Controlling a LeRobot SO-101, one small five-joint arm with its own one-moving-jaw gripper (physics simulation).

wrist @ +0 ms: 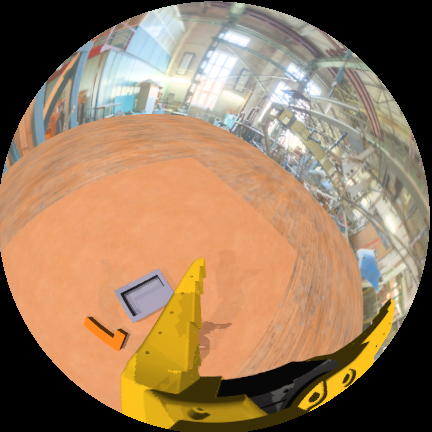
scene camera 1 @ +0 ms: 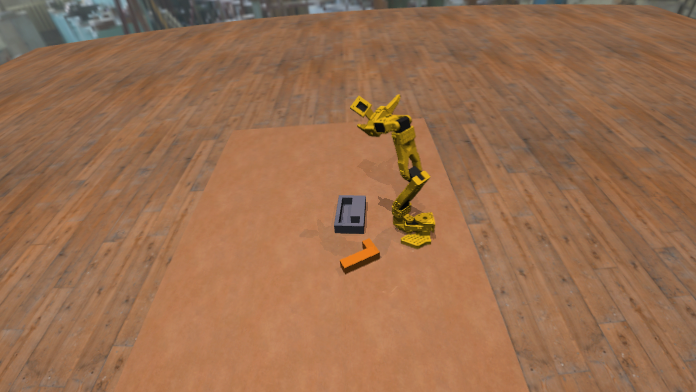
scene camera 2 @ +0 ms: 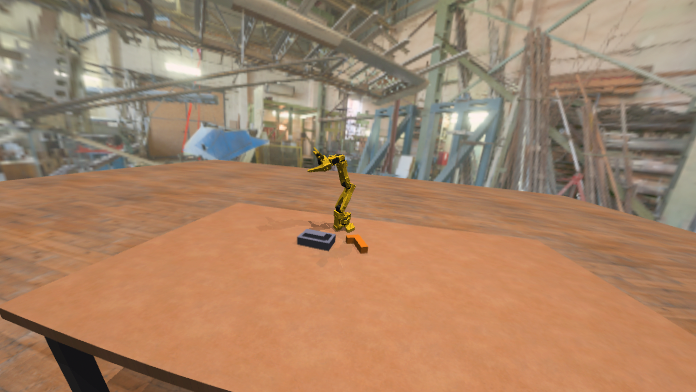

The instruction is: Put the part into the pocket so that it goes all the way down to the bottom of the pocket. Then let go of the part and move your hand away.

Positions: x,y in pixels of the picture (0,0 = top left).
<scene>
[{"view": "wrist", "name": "grey block with L-shaped pocket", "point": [142,296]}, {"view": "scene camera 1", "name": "grey block with L-shaped pocket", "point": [350,215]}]
</scene>
